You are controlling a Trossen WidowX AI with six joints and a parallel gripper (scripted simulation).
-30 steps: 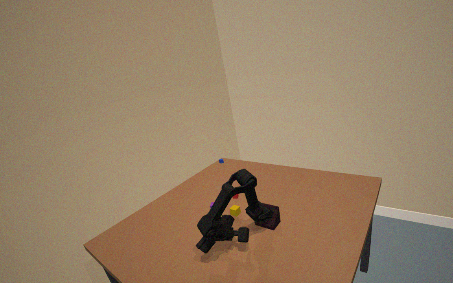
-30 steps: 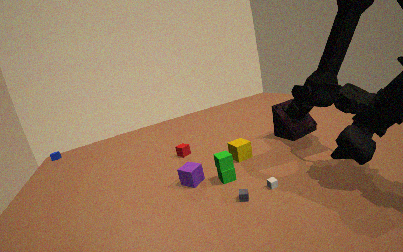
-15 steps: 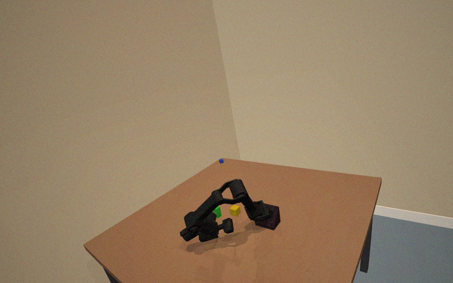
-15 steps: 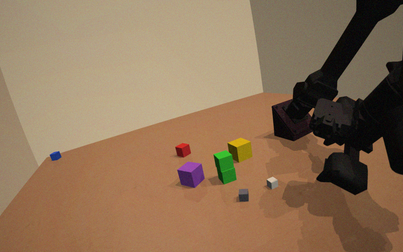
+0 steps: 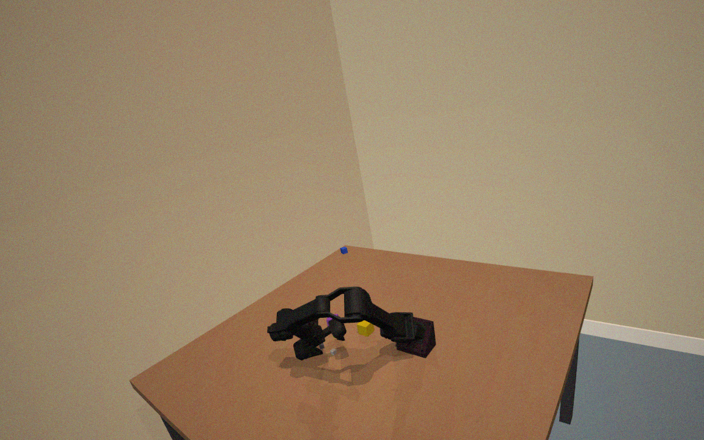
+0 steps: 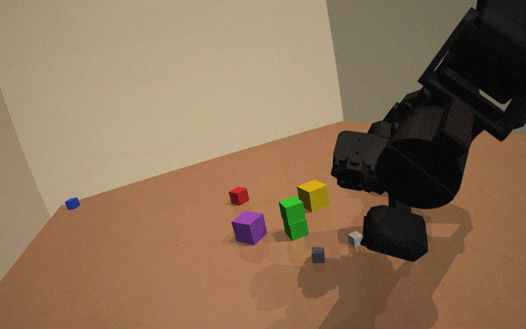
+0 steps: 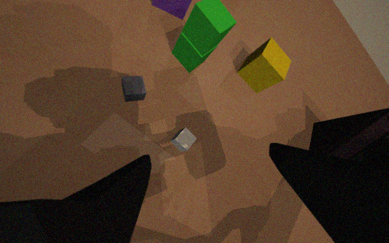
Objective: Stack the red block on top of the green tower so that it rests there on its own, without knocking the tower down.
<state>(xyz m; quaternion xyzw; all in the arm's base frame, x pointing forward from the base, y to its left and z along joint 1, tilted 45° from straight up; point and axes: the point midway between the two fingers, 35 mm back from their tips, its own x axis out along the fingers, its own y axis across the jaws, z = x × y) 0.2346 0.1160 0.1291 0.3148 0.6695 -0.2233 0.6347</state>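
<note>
Right now the small white cube is 4 cm below my gripper tip, 1 cm to the right of it and 1 cm ahead of it. Round my gripper tip: purple cube (14 cm to the right, 13 cm ahead, 2 cm below); yellow block (16 cm to the right, 2 cm below, 2 cm behind); small grey cube (8 cm ahead, 3 cm below, 2 cm to the right).
</note>
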